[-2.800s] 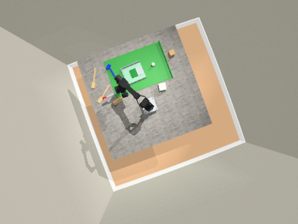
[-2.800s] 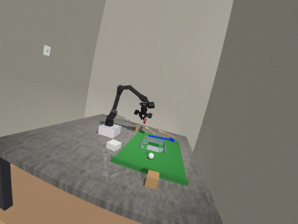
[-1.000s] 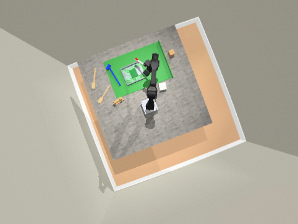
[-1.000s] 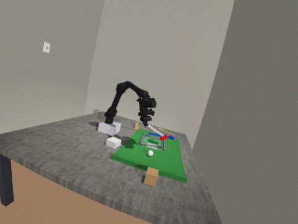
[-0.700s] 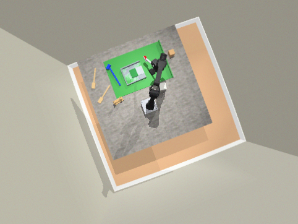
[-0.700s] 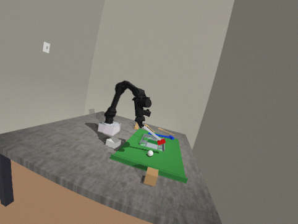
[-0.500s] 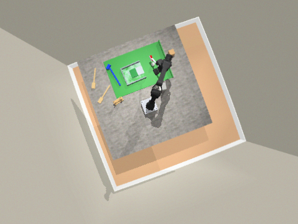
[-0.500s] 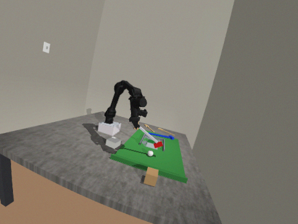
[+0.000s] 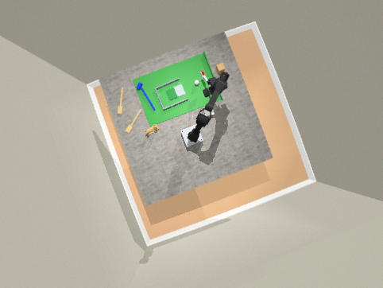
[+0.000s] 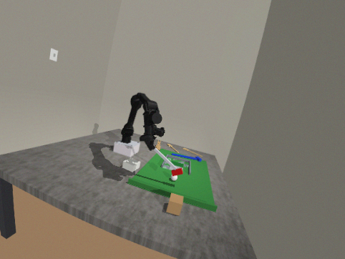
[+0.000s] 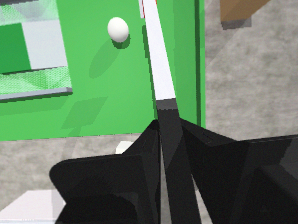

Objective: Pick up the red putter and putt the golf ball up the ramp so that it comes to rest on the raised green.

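Now: gripper tip 80 mm short of the red putter, 10 mm to the right of it and 30 mm above it. Also, from my gripper tip: tan cube: 210 mm ahead, 180 mm to the right, 150 mm below; then white golf ball: 170 mm ahead, 70 mm to the left, 160 mm below; then white box: 130 mm behind, 60 mm to the left, 160 mm below.
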